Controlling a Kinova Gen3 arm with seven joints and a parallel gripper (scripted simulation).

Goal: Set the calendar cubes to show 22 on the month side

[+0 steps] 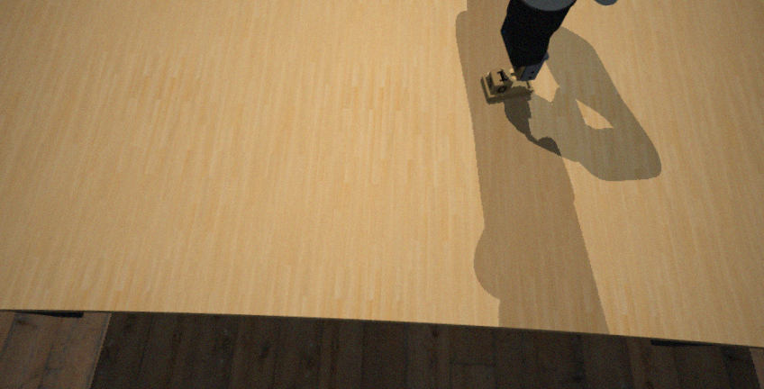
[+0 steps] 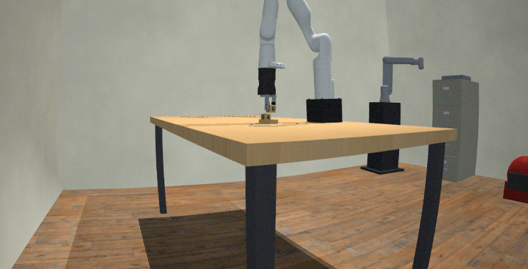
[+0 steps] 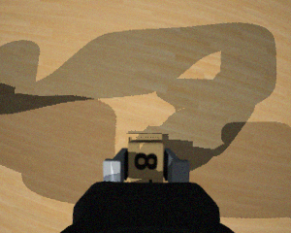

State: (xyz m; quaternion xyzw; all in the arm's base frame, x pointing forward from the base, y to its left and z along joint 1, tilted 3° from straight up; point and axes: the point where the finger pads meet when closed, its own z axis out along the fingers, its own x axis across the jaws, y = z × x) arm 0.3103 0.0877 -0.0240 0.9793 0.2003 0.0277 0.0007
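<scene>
Now: the wooden number cube 10 mm below my hand. From my hand the other things lie so: wooden calendar tray 70 mm below, 20 mm to the right.
</scene>
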